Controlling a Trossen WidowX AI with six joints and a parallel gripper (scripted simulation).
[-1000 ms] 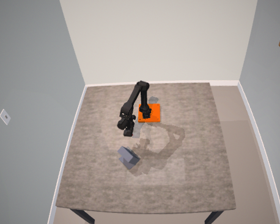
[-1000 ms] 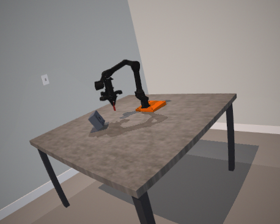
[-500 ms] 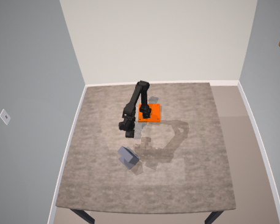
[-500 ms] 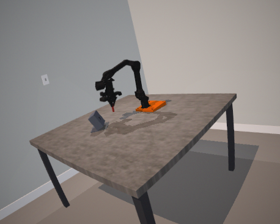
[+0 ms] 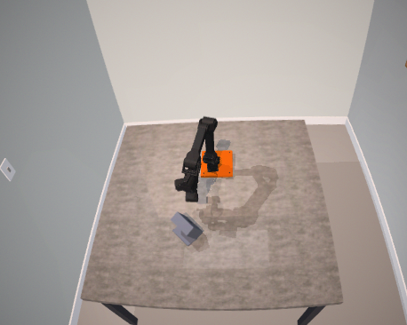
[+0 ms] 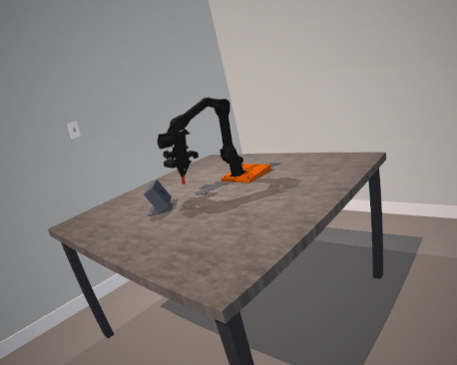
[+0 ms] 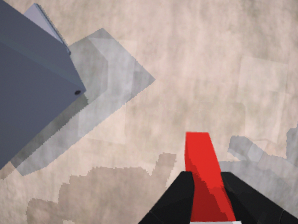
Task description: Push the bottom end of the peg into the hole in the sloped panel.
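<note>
The sloped panel is 160 mm ahead of my gripper tip, 40 mm below it and 30 mm to the right of it. The rest, counted from my gripper tip: peg: 20 mm above.
</note>
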